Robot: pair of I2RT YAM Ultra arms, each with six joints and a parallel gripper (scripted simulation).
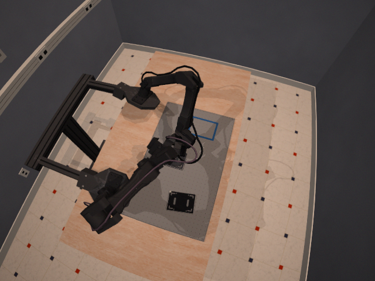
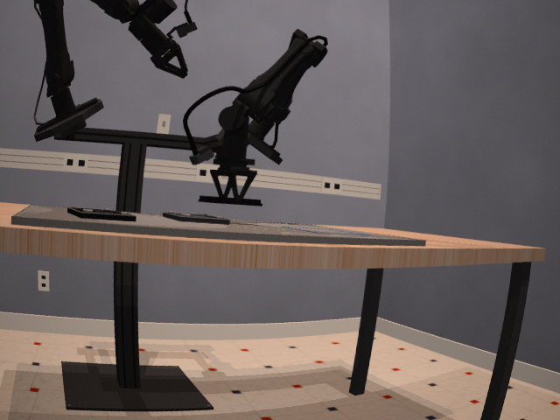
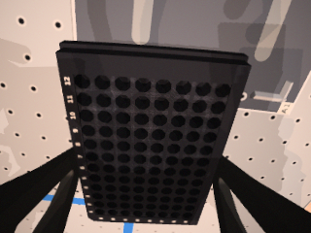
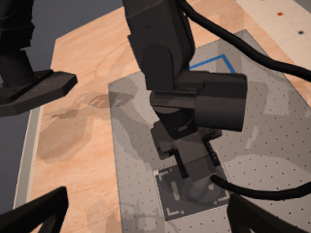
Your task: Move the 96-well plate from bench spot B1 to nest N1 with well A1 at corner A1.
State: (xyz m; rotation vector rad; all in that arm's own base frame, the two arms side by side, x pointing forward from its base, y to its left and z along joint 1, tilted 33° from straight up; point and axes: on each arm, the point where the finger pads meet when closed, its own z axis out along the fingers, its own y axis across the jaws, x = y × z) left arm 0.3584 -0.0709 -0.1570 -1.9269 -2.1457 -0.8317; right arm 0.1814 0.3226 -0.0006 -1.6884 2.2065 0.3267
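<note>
The 96-well plate lies 40 mm ahead of my right hand, 150 mm to the left of it and 300 mm below it. From my right hand the other things lie so: A1 label (30 mm ahead, 150 mm to the right, 340 mm below); then black plate nest (110 mm ahead, 200 mm to the right, 350 mm below).
Now: the 96-well plate 10 mm below my left hand. Round my left hand: A1 label: 300 mm to the right, 50 mm below, 10 mm behind; then black plate nest: 350 mm to the right, 70 mm ahead, 50 mm below.
</note>
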